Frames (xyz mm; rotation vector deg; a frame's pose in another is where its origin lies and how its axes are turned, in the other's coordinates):
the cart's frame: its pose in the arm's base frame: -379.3 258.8 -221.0 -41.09 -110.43 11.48
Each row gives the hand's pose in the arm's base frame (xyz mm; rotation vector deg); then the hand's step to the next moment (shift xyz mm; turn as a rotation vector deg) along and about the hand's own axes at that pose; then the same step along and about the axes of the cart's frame.
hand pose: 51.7 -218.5 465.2 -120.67 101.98 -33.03
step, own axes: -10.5 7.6 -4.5 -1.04 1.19 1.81
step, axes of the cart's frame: 7.5 3.7 10.9 -1.21 1.53 1.40
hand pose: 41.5 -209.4 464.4 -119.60 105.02 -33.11
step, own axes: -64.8 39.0 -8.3 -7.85 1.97 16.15
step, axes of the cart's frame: 32.8 38.0 57.2 -9.90 14.61 3.85
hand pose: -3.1 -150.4 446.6 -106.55 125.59 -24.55
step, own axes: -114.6 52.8 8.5 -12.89 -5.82 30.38
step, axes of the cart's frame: 53.6 99.4 56.9 -20.25 26.60 -2.29
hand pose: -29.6 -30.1 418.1 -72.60 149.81 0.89
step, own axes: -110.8 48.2 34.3 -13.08 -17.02 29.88
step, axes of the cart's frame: 45.9 116.9 -4.2 -25.52 23.74 -11.77
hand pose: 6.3 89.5 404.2 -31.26 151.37 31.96
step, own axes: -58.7 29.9 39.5 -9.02 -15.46 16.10
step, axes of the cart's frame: 20.5 66.8 -32.0 -18.53 11.15 -10.57
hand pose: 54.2 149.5 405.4 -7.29 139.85 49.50
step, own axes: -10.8 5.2 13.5 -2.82 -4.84 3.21
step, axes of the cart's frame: 2.0 14.8 -10.2 -5.26 1.74 -3.31
